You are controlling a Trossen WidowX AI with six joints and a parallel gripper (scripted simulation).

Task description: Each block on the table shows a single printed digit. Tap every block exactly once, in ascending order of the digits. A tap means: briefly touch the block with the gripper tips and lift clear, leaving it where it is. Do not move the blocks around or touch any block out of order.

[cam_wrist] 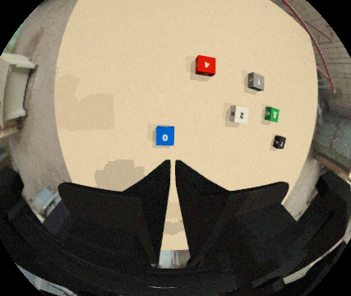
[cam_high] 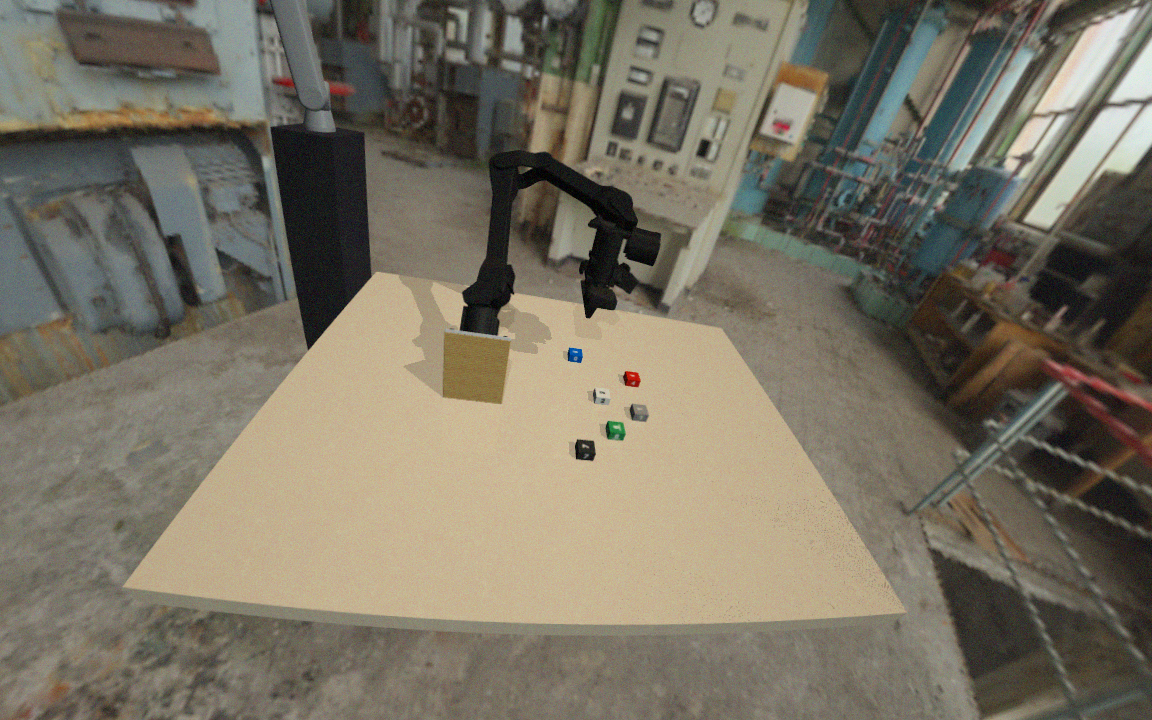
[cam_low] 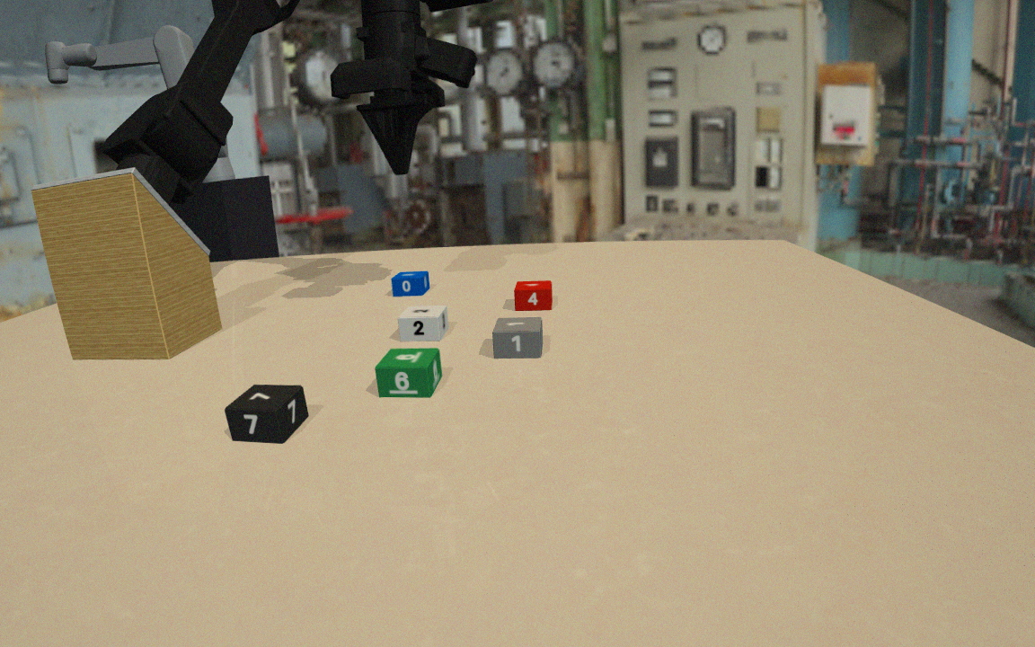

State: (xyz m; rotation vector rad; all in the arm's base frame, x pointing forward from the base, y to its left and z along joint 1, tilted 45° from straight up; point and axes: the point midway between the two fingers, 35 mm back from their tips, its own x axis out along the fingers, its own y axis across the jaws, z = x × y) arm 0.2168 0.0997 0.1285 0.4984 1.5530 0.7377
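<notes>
The grey block lies 160 mm to the right of my gripper tip, 140 mm ahead of it and 110 mm below it. From my gripper tip the other things lie so: white block 130 mm to the right, 110 mm below, 60 mm ahead; then blue block 110 mm below, 10 mm to the left; then red block 140 mm ahead, 110 mm below, 40 mm to the right.
</notes>
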